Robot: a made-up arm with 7 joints.
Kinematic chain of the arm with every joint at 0, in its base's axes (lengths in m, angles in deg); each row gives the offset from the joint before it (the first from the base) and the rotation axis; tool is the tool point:
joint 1: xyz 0 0 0 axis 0 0.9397 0.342
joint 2: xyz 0 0 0 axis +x
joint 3: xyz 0 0 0 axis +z
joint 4: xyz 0.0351 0 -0.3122 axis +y
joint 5: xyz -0.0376 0 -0.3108 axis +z
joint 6: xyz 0 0 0 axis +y
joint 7: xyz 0 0 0 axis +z
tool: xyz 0 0 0
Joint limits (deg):
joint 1: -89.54..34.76
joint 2: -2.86..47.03
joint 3: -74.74..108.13
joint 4: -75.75..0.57
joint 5: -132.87..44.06
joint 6: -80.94..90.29
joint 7: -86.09..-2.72
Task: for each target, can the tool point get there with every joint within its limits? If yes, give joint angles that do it. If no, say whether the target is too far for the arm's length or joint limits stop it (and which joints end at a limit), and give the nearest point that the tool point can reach.
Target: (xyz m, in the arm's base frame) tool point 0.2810 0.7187 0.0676
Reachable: no: too far | nearest point 0.2560 0.5109 0.0092 | short by 0.217 m
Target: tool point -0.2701 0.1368 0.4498
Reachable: no: joint limits stop it (at a limit: joint 1, joint 2, joint 3, joint 4) | nearest point -0.2190 0.4886 0.0320 | short by 0.549 m
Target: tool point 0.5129 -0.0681 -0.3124
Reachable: yes | joints -45.85 18.39 -43.52 -44.30 -20.39 -51.84 -53.61
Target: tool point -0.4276 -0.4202 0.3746
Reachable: no: too far | nearest point 0.3120 -0.4221 0.1102 | short by 0.785 m
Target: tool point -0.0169 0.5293 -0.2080
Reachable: yes | joints 8.38 37.62 82.57 -63.09 -8.25 -47.81 -15.28
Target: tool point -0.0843 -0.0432 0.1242
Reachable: no: joint limits stop it (at a limit: joint 1, joint 2, joint 4) | nearest point 0.3373 0.1565 0.3866 | short by 0.535 m
